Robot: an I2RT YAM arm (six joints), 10 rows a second.
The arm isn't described. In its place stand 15 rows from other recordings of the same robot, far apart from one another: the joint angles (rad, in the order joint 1, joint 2, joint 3, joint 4, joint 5, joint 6), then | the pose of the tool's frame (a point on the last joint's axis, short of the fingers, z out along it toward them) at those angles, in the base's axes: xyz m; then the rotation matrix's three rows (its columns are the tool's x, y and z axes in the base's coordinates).
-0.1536 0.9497 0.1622 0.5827 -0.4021 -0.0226 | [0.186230 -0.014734 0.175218], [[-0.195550 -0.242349 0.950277], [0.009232 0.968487 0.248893], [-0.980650 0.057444 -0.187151]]
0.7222 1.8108 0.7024 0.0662 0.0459 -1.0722 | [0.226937 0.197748 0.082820], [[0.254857 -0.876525 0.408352], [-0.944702 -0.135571 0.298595], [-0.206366 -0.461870 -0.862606]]
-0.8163 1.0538 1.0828 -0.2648 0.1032 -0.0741 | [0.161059 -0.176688 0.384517], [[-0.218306 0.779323 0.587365], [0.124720 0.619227 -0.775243], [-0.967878 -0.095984 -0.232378]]
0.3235 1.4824 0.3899 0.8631 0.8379 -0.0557 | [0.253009 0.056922 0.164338], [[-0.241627 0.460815 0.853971], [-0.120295 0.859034 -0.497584], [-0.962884 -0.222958 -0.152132]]
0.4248 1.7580 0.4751 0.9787 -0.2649 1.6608 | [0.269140 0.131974 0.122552], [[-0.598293 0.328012 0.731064], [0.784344 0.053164 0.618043], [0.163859 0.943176 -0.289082]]
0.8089 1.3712 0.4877 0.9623 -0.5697 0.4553 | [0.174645 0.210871 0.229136], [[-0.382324 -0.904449 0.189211], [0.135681 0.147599 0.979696], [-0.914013 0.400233 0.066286]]
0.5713 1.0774 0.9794 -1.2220 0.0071 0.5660 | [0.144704 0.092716 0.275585], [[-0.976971 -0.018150 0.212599], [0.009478 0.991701 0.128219], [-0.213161 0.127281 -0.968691]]
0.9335 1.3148 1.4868 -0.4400 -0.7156 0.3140 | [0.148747 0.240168 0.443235], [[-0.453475 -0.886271 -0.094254], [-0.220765 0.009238 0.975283], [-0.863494 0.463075 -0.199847]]
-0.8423 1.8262 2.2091 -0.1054 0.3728 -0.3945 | [0.253023 -0.303067 0.545482], [[-0.188349 0.926935 0.324523], [-0.326557 0.252526 -0.910819], [-0.926221 -0.277527 0.255135]]
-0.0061 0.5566 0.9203 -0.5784 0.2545 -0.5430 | [0.109383 -0.009630 0.373097], [[-0.312554 0.105566 0.944016], [-0.498166 0.827956 -0.257525], [-0.808790 -0.550767 -0.206192]]
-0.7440 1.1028 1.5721 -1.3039 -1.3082 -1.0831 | [0.132309 -0.075057 0.451747], [[0.010693 -0.622849 0.782269], [-0.321524 0.738628 0.592496], [-0.946841 -0.257854 -0.192363]]
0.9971 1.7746 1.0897 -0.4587 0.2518 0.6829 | [0.195281 0.285860 0.164793], [[-0.861138 -0.275828 0.427037], [-0.206590 0.957393 0.201792], [-0.464502 0.085549 -0.881430]]
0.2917 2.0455 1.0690 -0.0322 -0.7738 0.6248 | [0.357340 0.133274 0.094754], [[-0.986278 0.017857 0.164124], [0.140689 0.611083 0.778963], [-0.086384 0.791365 -0.605210]]
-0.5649 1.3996 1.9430 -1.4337 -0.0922 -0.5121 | [0.189749 -0.116382 0.466606], [[-0.809516 0.100329 0.578461], [-0.064605 0.964083 -0.257623], [-0.583532 -0.245921 -0.773959]]
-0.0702 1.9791 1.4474 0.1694 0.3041 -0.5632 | [0.465476 -0.043416 0.245036], [[-0.483798 0.103996 0.868979], [-0.476637 0.801434 -0.361277], [-0.734000 -0.588973 -0.338164]]
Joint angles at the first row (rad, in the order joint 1, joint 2, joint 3, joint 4, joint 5, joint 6):
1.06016, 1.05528, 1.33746, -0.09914, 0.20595, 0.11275
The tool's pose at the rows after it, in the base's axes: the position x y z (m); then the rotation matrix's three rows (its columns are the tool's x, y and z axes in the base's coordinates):
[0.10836 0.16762 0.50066], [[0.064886 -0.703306 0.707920], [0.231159 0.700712 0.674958], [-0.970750 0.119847 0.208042]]
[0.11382 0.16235 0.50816], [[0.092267 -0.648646 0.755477], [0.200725 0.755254 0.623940], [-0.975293 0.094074 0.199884]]
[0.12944 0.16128 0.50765], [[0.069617 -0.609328 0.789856], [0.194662 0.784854 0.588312], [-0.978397 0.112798 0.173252]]
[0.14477 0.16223 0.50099], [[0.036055 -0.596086 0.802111], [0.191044 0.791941 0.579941], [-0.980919 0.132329 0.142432]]
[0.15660 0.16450 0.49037], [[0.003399 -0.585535 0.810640], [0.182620 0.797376 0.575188], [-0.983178 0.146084 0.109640]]
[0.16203 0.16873 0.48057], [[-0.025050 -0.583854 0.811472], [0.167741 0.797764 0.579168], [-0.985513 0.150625 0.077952]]
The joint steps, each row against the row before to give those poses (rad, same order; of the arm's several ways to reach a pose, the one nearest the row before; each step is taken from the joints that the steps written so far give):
-0.01430, -0.03138, 0.02635, -0.02270, 0.07196, -0.05063
-0.03027, 0.01398, 0.04427, -0.03632, 0.04056, -0.03327
-0.07013, 0.02983, 0.02352, -0.02334, -0.01796, 0.03139
-0.06197, 0.02414, -0.00466, -0.00587, -0.04572, 0.03637
-0.03825, 0.01530, -0.02539, 0.00572, -0.02806, 0.02544
-0.00667, 0.00939, -0.02415, 0.00072, -0.00871, 0.01229

